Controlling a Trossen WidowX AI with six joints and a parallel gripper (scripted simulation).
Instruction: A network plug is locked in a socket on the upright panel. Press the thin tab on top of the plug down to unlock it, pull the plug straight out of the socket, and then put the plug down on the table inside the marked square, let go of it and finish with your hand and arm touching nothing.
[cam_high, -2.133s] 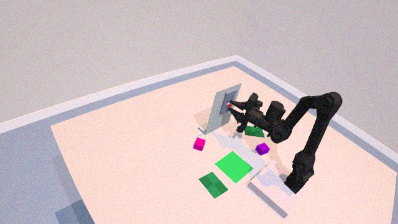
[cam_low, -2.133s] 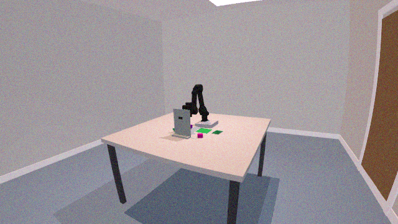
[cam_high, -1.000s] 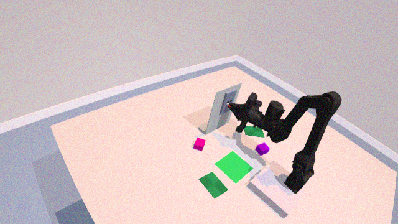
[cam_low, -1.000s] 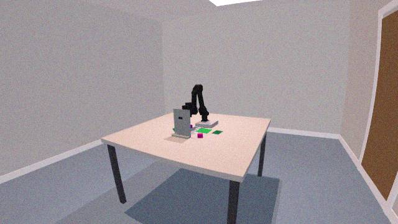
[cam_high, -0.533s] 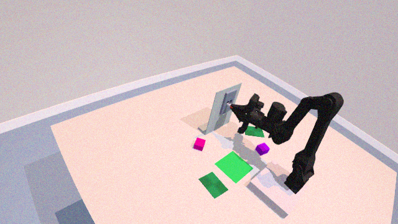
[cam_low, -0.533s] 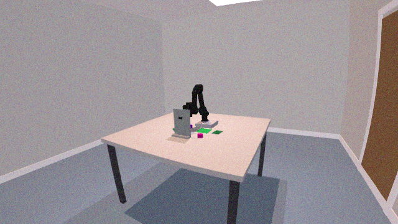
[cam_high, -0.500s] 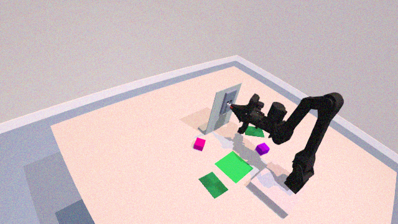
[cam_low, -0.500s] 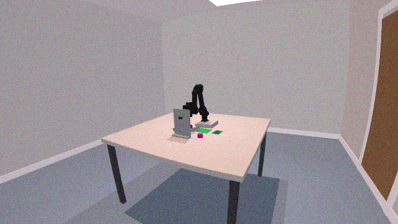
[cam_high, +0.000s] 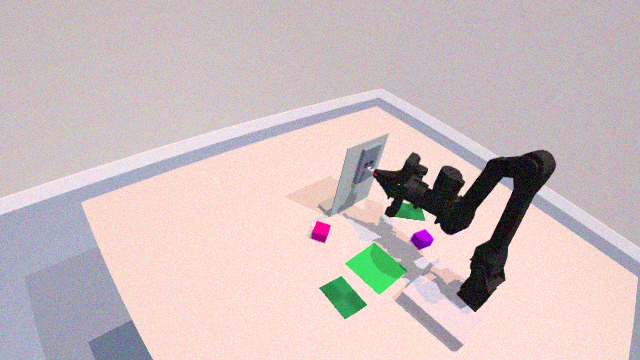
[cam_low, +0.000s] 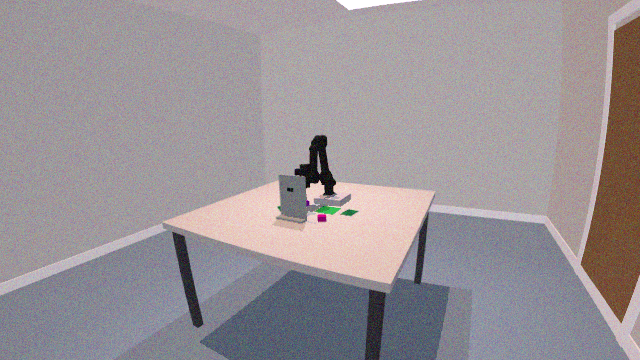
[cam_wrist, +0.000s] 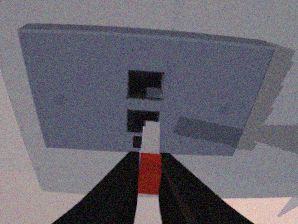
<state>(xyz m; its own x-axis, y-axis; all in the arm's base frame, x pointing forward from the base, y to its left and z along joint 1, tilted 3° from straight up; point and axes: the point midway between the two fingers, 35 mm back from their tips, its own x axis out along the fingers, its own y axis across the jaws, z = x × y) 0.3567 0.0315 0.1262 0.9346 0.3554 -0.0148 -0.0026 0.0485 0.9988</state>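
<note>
The green marked square lies 170 mm behind my gripper tip, 90 mm to the left of it and 160 mm below it. Round my gripper tip: grey upright panel 50 mm ahead, 50 mm below; network plug right at my gripper tip; magenta cube 10 mm behind, 160 mm to the left, 140 mm below.
</note>
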